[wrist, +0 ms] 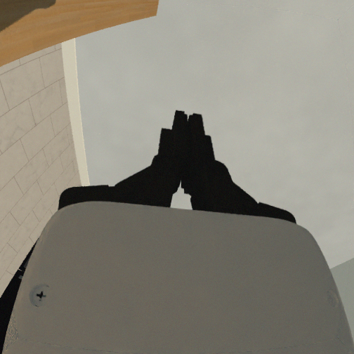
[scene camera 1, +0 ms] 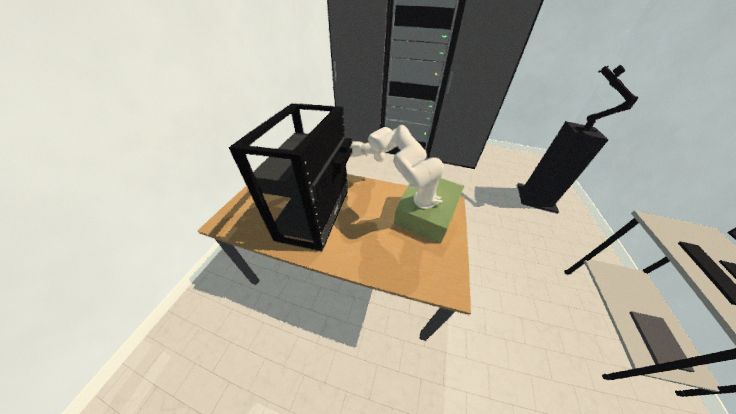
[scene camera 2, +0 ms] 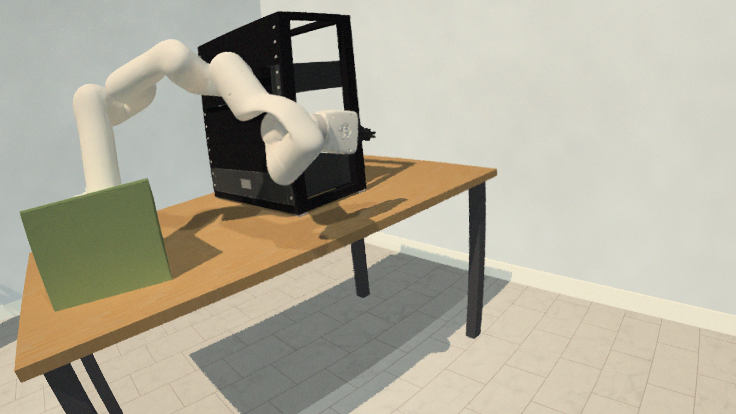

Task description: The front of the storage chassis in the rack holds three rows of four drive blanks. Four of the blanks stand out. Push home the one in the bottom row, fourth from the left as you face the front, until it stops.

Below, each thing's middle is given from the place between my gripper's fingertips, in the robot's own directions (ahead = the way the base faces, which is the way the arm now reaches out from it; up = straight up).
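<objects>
There's the black rack (scene camera 2: 237,154), and my gripper is 45 cm to the right of it. My gripper's also 8 cm below the rack and 5 cm past it.
</objects>
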